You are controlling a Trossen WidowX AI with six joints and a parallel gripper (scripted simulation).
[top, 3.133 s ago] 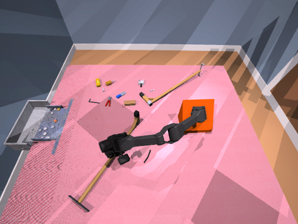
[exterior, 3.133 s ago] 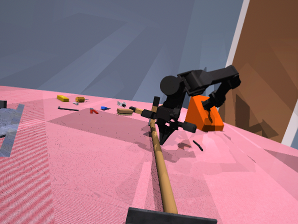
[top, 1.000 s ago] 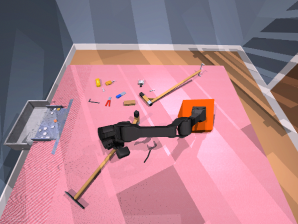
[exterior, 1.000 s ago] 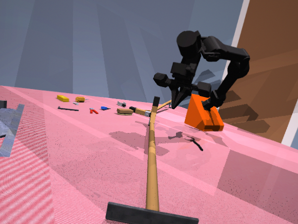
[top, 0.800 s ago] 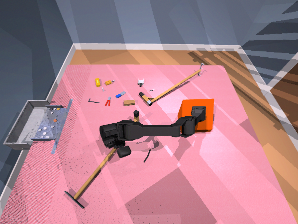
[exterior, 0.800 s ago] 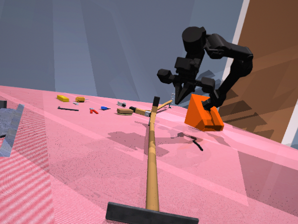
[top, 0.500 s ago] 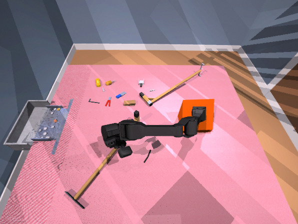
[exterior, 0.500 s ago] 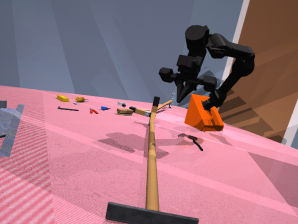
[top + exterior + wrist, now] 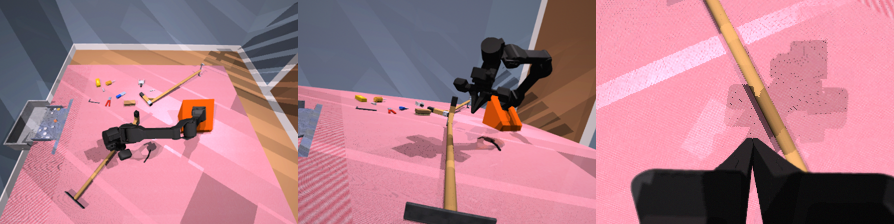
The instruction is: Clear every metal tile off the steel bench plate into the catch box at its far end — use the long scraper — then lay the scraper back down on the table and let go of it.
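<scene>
My gripper tip is 50 mm short of the long scraper, 10 mm to the left of it and 70 mm above it. The rest, counted from my gripper tip: wooden block (30 mm behind, 430 mm to the right, 120 mm below); black strip (180 mm behind, 10 mm to the right, 130 mm below); blue tool (50 mm ahead, 520 mm to the right, 120 mm below).
</scene>
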